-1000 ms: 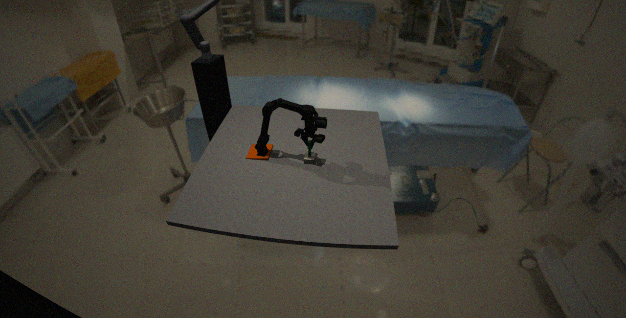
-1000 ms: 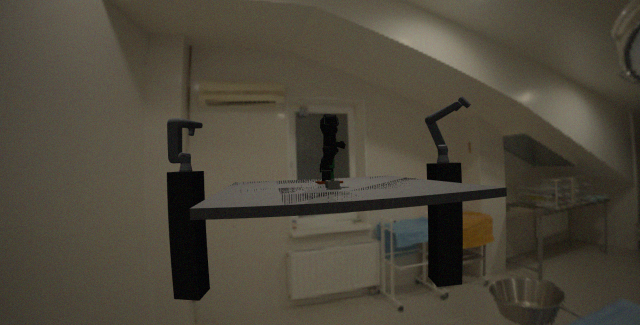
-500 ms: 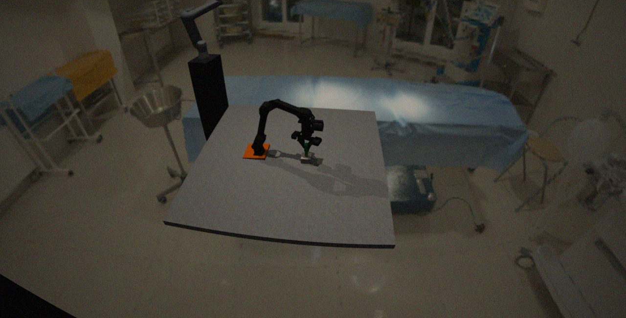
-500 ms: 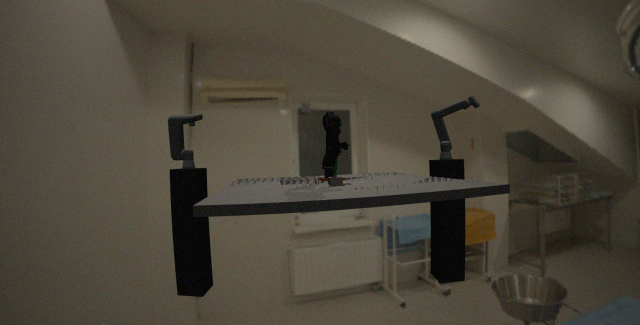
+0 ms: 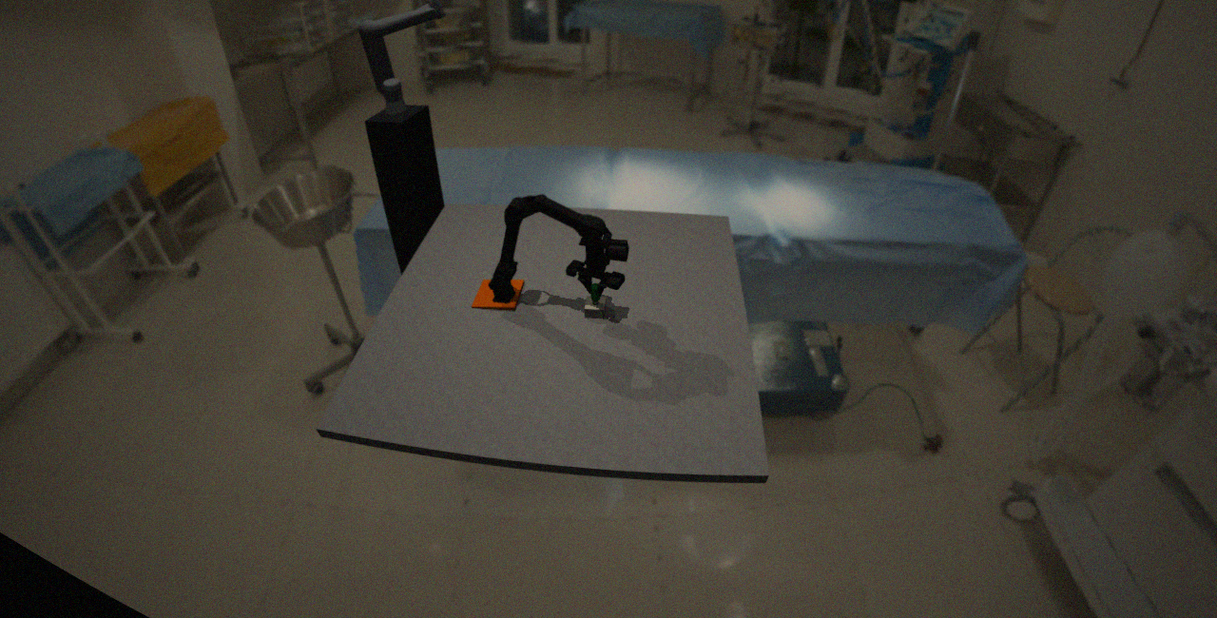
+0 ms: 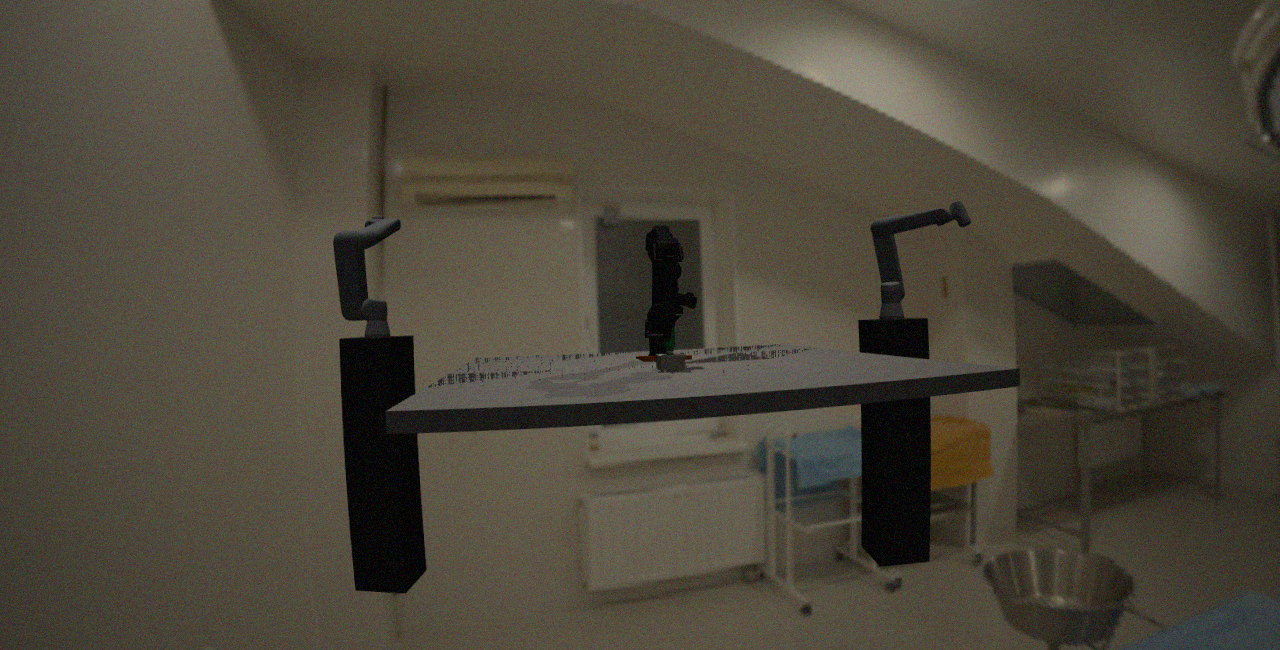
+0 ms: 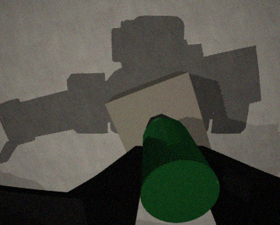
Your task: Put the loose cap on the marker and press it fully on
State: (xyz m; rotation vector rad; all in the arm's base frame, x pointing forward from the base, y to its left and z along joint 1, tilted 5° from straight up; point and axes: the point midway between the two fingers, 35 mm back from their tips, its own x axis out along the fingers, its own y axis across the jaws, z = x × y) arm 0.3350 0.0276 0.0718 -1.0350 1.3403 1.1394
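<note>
Right now the green cap is 10 mm above my gripper tip. Round my gripper tip: holder block: 60 mm below.
</note>
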